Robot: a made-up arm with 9 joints. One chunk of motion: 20 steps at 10 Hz.
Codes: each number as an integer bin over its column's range. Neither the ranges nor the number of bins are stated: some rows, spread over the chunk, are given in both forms.
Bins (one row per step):
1: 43 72 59 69 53 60 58 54 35
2: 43 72 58 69 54 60 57 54 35
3: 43 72 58 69 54 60 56 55 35
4: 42 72 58 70 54 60 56 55 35
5: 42 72 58 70 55 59 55 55 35
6: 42 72 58 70 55 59 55 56 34
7: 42 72 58 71 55 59 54 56 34
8: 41 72 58 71 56 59 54 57 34
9: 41 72 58 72 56 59 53 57 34
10: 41 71 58 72 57 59 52 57 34
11: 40 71 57 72 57 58 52 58 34
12: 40 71 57 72 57 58 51 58 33
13: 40 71 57 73 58 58 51 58 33
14: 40 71 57 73 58 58 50 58 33
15: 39 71 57 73 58 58 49 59 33
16: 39 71 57 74 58 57 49 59 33
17: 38 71 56 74 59 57 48 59 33
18: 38 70 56 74 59 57 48 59 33
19: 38 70 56 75 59 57 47 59 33
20: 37 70 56 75 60 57 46 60 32
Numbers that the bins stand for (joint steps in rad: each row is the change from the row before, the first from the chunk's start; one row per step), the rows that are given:
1: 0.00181 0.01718 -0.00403 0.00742 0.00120 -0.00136 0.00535 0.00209 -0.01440
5: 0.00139 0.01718 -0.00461 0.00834 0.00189 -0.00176 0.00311 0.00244 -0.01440
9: 0.00098 0.01718 -0.00461 0.01018 0.00223 -0.00176 0.00162 0.00315 -0.01554
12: 0.00057 0.01648 -0.00518 0.01018 0.00258 -0.00215 0.00012 0.00351 -0.01667
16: 0.00015 0.01648 -0.00518 0.01202 0.00292 -0.00255 -0.00137 0.00386 -0.01667
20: -0.00068 0.01579 -0.00576 0.01294 0.00361 -0.00255 -0.00362 0.00421 -0.01780
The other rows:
2: 0.00181 0.01718 -0.00461 0.00742 0.00155 -0.00136 0.00461 0.00209 -0.01440
3: 0.00181 0.01718 -0.00461 0.00742 0.00155 -0.00136 0.00386 0.00244 -0.01440
4: 0.00139 0.01718 -0.00461 0.00834 0.00155 -0.00136 0.00386 0.00244 -0.01440
6: 0.00139 0.01718 -0.00461 0.00834 0.00189 -0.00176 0.00311 0.00280 -0.01554
7: 0.00139 0.01718 -0.00461 0.00926 0.00189 -0.00176 0.00236 0.00280 -0.01554
8: 0.00098 0.01718 -0.00461 0.00926 0.00223 -0.00176 0.00236 0.00315 -0.01554
10: 0.00098 0.01648 -0.00461 0.01018 0.00258 -0.00176 0.00087 0.00315 -0.01554
11: 0.00057 0.01648 -0.00518 0.01018 0.00258 -0.00215 0.00087 0.00351 -0.01554
13: 0.00057 0.01648 -0.00518 0.01110 0.00292 -0.00215 0.00012 0.00351 -0.01667
14: 0.00057 0.01648 -0.00518 0.01110 0.00292 -0.00215 -0.00063 0.00351 -0.01667
15: 0.00015 0.01648 -0.00518 0.01110 0.00292 -0.00215 -0.00137 0.00386 -0.01667
17: -0.00026 0.01648 -0.00576 0.01202 0.00326 -0.00255 -0.00212 0.00386 -0.01667
18: -0.00026 0.01579 -0.00576 0.01202 0.00326 -0.00255 -0.00212 0.00386 -0.01667
19: -0.00026 0.01579 -0.00576 0.01294 0.00326 -0.00255 -0.00287 0.00386 -0.01667

